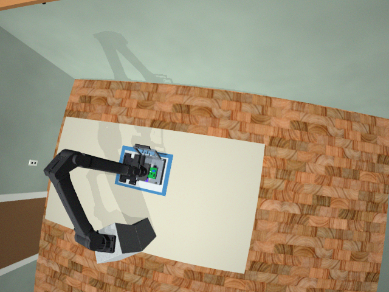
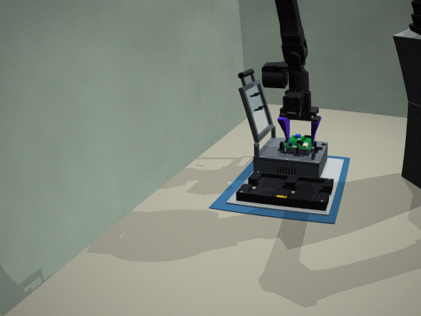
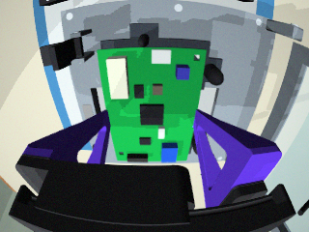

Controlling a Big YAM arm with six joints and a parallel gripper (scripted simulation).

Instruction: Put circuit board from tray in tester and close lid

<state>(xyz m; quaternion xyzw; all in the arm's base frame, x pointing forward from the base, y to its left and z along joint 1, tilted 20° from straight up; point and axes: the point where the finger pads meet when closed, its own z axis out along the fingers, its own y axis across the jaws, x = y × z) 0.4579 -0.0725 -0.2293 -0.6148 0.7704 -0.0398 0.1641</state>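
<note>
The green circuit board lies right at my hand. From my hand the other things lie so: tester (4 cm ahead, 3 cm to the left, 3 cm above); tester lid (12 cm ahead, 2 cm to the right, 10 cm above); tester plate (1 cm ahead, 1 cm below).
</note>
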